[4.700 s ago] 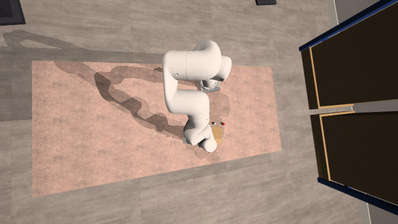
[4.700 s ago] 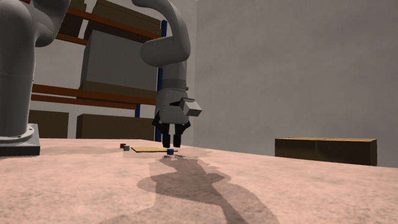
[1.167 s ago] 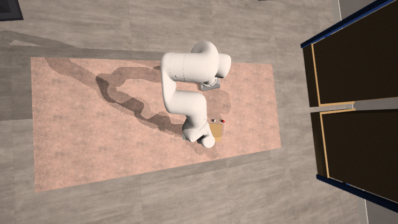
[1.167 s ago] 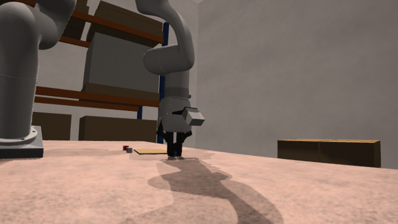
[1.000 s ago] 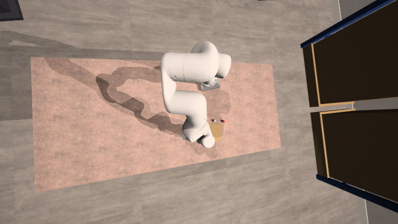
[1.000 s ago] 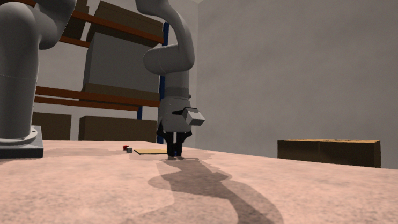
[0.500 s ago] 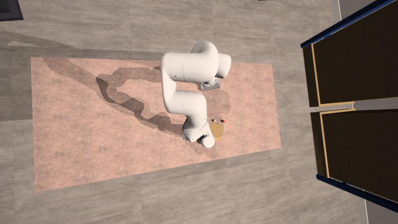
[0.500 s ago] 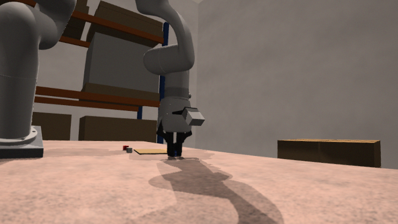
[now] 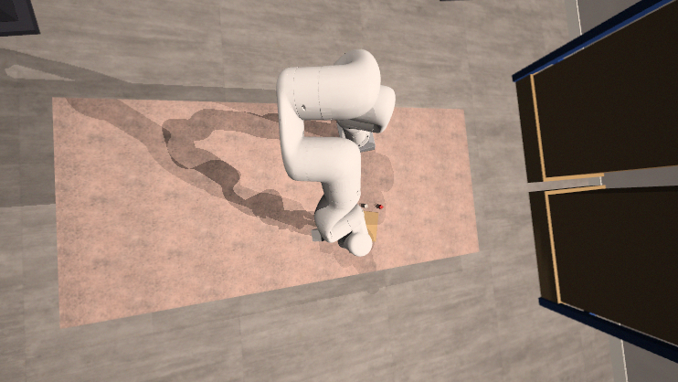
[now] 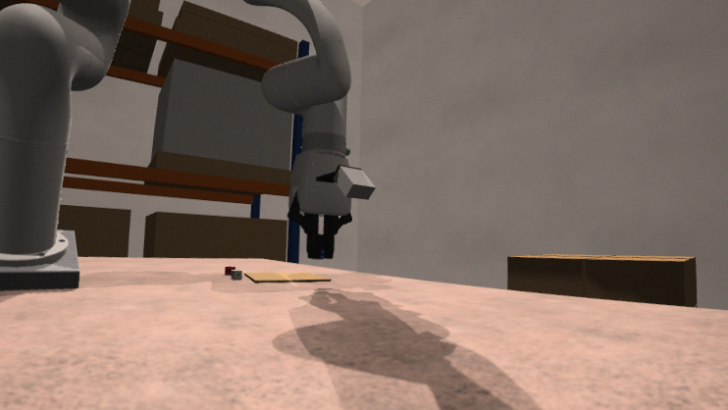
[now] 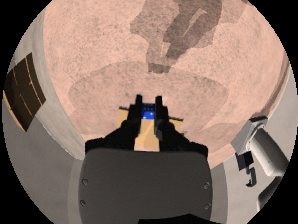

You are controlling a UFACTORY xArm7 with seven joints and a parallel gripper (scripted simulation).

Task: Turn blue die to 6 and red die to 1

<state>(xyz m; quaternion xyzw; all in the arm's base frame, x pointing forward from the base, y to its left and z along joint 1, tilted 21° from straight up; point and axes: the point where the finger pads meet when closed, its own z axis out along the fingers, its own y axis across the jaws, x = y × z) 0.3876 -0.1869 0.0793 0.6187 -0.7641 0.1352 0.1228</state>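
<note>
Now: hand 3 cm past the red die, 24 cm to the right of it and 6 cm above it. From my hand the other things lie so: tan mat (3 cm ahead, 13 cm to the left, 6 cm below); then blue die (1 cm to the left, 1 cm below); then white die (6 cm behind, 17 cm to the left, 6 cm below).
</note>
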